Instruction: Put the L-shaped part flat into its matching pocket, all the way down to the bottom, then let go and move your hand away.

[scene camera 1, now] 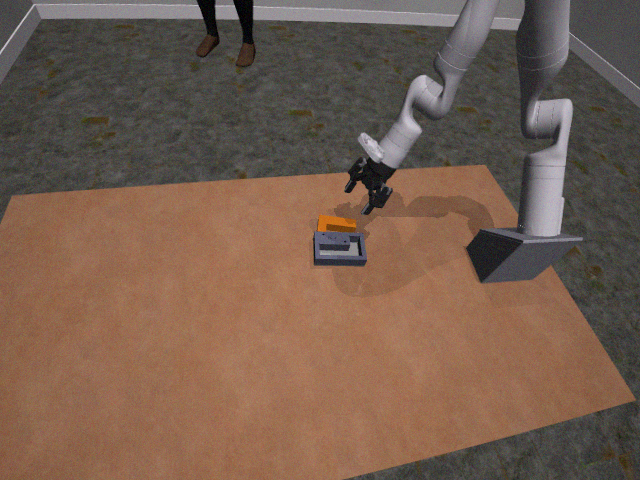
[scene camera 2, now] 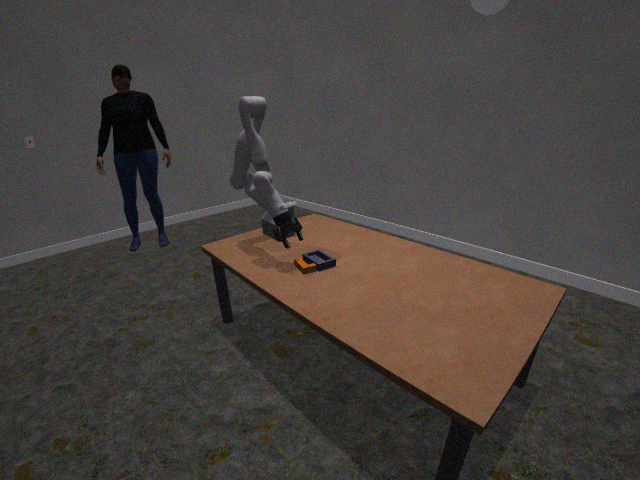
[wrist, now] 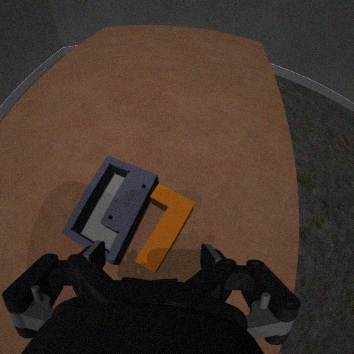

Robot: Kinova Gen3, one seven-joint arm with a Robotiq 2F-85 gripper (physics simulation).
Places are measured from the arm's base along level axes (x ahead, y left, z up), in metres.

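Pixels of known places: gripper, fingertip midpoint: (scene camera 1: 354,202) (scene camera 2: 295,244) (wrist: 152,253); arm's base at its link origin: (scene camera 1: 536,233).
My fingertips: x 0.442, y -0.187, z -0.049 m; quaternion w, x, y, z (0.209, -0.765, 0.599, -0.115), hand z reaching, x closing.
Observation:
For each thing: its top centre in the pictures, then the offset to it from my fingertips. "pt": a spot on its surface instead. Level surfaces: height alone.
- orange L-shaped part at its top centre: (wrist: 156,225) (scene camera 1: 337,225) (scene camera 2: 304,261) dx +0.041, dy +0.014, dz -0.076 m
- blue-grey tray at its top centre: (wrist: 107,203) (scene camera 1: 340,245) (scene camera 2: 318,256) dx +0.050, dy +0.088, dz -0.070 m
- pale floor at its surface level: dz -0.101 m
- raised grey-blue block at a spot on its surface: (wrist: 131,197) pt dx +0.068, dy +0.057, dz -0.069 m
- wooden table at its surface level: dz -0.106 m
The orange L-shaped part (scene camera 1: 334,221) (scene camera 2: 305,266) (wrist: 172,225) lies flat on the table, outside the blue-grey tray (scene camera 1: 338,261) (wrist: 86,195). The end of its short arm is against or very near the tray's long side; whether they touch I cannot tell. The tray's L-shaped pocket has a pale floor (scene camera 1: 354,250) (wrist: 96,220) that is uncovered, beside a raised grey-blue block (wrist: 131,197) with small dark holes. My gripper (scene camera 1: 356,200) (scene camera 2: 294,241) (wrist: 152,253) is open and empty, above the table and clear of the part, on the part's side of the tray.
The wooden table (scene camera 1: 206,335) (scene camera 2: 413,310) bears the tray and the part. The arm's grey wedge-shaped base (scene camera 1: 522,258) stands at the table's right end in the first scene view. A person (scene camera 2: 135,124) stands on the floor beyond the table.

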